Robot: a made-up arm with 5 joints.
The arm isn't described. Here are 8 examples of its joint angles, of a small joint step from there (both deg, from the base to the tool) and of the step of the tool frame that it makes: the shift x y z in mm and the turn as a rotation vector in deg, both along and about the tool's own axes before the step.
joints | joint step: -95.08 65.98 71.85 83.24 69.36 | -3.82 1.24 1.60 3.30 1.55
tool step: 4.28 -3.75 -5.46 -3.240 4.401 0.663
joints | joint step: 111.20 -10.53 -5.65 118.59 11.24 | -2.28 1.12 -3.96 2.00 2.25
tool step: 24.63 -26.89 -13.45 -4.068 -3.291 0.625
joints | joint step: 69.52 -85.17 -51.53 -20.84 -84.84 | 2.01 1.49 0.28 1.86 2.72
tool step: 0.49 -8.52 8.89 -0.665 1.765 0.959
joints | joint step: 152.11 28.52 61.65 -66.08 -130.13 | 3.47 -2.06 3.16 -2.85 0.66
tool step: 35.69 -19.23 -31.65 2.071 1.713 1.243
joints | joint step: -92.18 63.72 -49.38 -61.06 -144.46 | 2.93 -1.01 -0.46 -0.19 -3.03
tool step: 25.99 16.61 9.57 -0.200 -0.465 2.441
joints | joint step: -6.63 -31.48 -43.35 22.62 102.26 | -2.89 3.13 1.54 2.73 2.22
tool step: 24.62 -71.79 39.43 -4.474 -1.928 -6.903
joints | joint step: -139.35 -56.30 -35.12 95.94 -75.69 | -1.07 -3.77 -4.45 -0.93 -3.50
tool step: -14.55 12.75 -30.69 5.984 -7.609 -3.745
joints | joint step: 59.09 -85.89 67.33 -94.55 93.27 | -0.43 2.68 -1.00 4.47 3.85
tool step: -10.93 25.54 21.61 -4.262 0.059 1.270
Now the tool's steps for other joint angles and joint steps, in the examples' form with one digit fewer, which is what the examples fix.
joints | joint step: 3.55 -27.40 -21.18 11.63 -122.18 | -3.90 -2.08 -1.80 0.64 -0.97
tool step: -31.0 -32.1 -30.8 2.71 -0.86 -3.63
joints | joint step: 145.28 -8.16 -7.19 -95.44 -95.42 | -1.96 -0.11 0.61 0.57 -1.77
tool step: -31.7 2.3 -4.1 2.13 -0.34 -2.05
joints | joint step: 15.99 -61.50 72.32 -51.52 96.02 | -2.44 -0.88 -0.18 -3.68 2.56
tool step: -15.6 29.2 13.4 1.46 3.62 3.39
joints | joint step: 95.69 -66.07 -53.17 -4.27 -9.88 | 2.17 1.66 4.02 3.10 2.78
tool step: 3.8 -17.8 9.2 -4.56 -2.38 1.96
